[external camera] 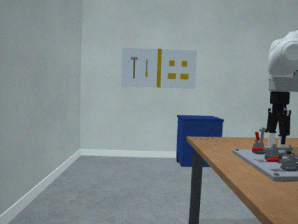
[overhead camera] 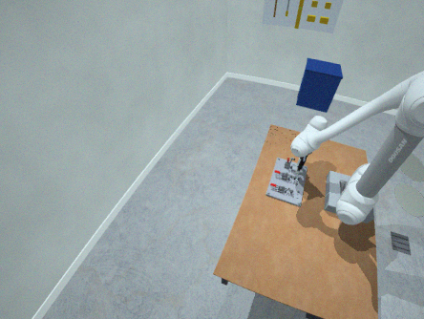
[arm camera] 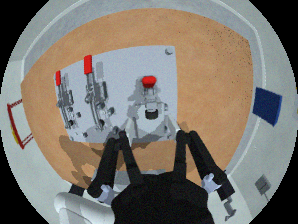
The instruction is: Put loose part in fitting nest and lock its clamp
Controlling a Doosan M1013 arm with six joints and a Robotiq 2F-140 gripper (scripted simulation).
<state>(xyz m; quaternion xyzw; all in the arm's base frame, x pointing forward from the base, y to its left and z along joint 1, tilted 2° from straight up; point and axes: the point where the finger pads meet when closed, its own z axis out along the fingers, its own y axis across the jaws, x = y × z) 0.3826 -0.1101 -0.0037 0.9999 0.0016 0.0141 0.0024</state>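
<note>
Now: hand 3 cm above the grey part. Also, from my hand: grey fixture plate (5 cm ahead, 11 cm to the left, 5 cm below).
</note>
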